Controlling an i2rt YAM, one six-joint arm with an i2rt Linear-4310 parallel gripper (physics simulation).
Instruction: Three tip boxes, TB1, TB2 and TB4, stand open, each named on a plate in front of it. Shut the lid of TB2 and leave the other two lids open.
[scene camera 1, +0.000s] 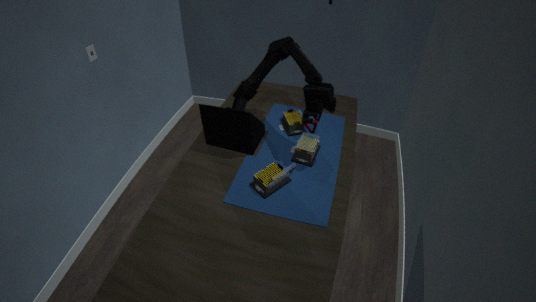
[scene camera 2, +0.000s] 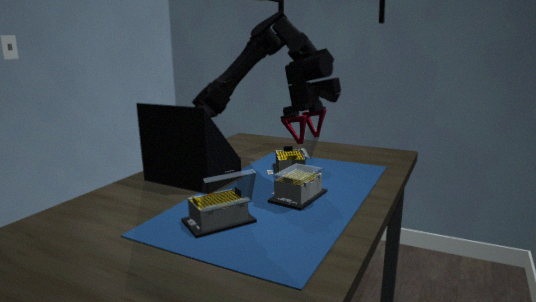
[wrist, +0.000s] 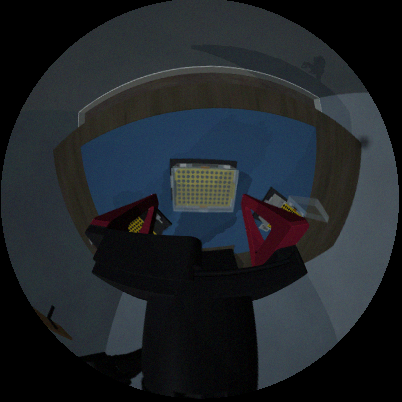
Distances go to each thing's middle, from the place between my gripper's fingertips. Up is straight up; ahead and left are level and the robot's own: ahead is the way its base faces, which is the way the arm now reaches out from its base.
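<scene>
I can see the tip box lid (scene camera 2: 233, 188), and measured from my hand it is 11 cm behind, 26 cm to the right and 6 cm below.
</scene>
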